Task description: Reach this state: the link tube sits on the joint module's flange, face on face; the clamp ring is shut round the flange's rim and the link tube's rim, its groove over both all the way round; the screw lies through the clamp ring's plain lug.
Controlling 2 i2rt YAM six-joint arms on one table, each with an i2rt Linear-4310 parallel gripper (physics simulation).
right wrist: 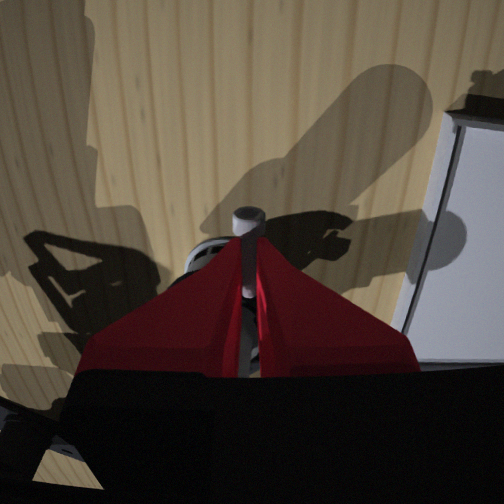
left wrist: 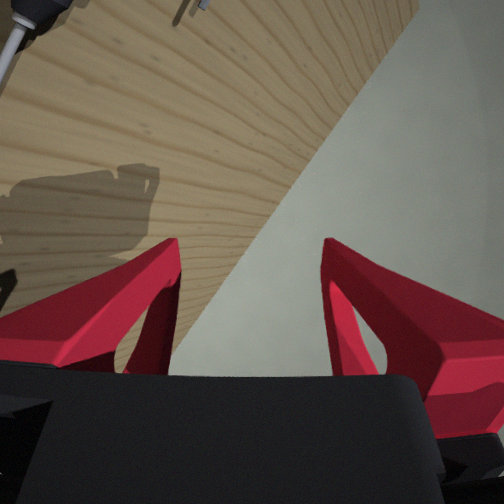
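Note:
My right gripper [right wrist: 249,250] is shut on the screw [right wrist: 248,222], a grey pin whose round head sticks out past the red fingertips. Just behind and to the left of the fingers a small part of the grey joint module [right wrist: 206,252] shows; the rest of it, the link tube and the clamp ring are hidden behind the fingers. My left gripper [left wrist: 250,260] is partly open with nothing between its fingers. It hangs over the edge of the wooden table, with the pale floor beyond.
A white tray [right wrist: 460,240] with a dark rim lies at the right in the right wrist view. A dark-and-white arm part [left wrist: 22,25] and a small grey piece [left wrist: 202,5] show at the top of the left wrist view.

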